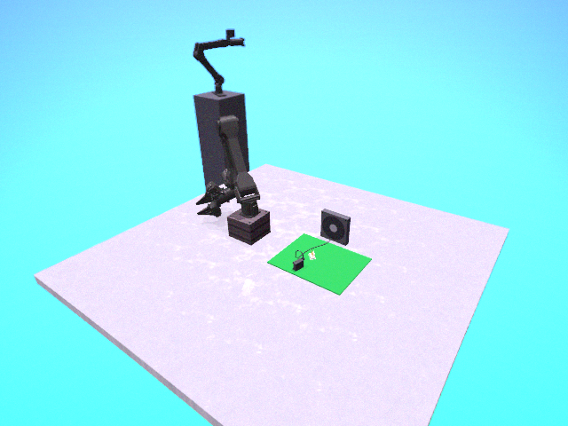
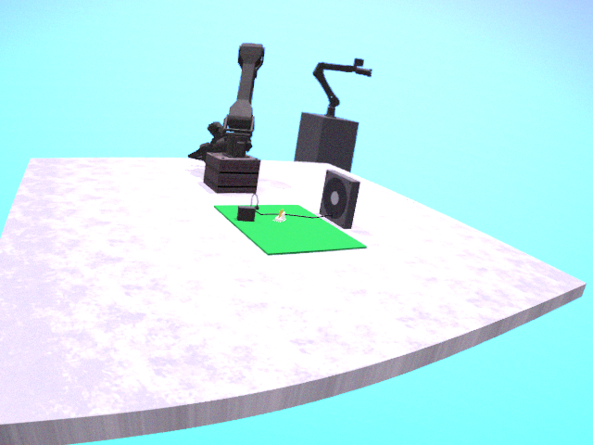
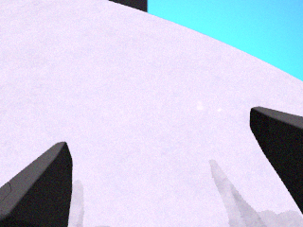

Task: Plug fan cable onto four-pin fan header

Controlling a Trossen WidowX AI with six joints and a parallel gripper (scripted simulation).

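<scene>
My gripper tip is now 58 cm short of the dark fan plug, 3 cm to the left of it and 3 cm above it. From my gripper tip the other things lie so: green board 61 cm ahead, 6 cm to the left, 6 cm below; black fan 58 cm ahead, 21 cm to the left, 1 cm above; white four-pin fan header 58 cm ahead, 6 cm to the left, 5 cm below.
</scene>
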